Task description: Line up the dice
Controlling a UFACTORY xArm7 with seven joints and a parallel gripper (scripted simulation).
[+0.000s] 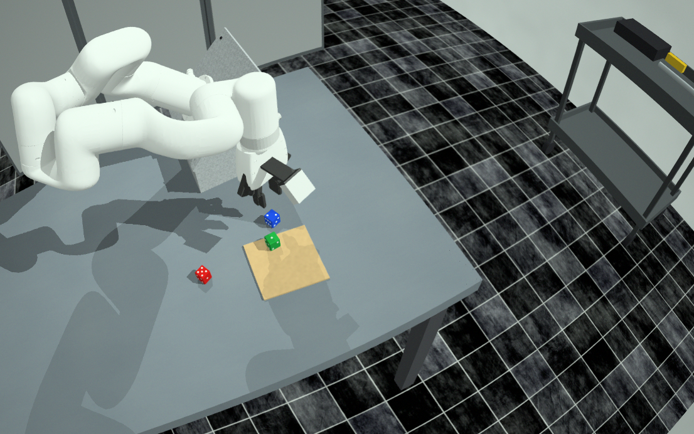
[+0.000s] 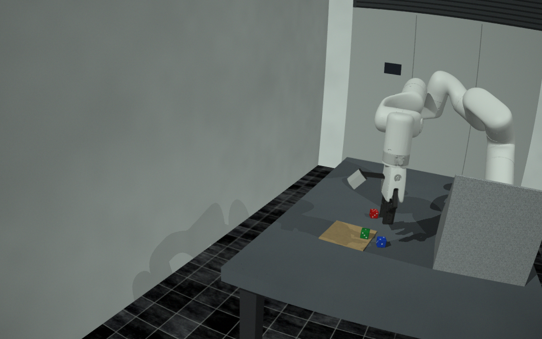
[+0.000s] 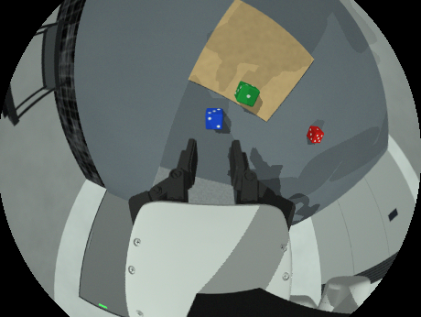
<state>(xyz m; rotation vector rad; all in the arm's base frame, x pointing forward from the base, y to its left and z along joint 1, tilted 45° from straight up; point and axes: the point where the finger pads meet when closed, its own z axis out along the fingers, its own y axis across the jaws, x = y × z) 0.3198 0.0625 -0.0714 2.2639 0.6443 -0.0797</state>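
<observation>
Right now the blue die is 90 mm below my hand. Also, from my hand: red die (90 mm ahead, 180 mm to the right, 90 mm below); then green die (60 mm ahead, 20 mm to the right, 90 mm below); then tan mat (110 mm ahead, 10 mm to the right, 100 mm below).
</observation>
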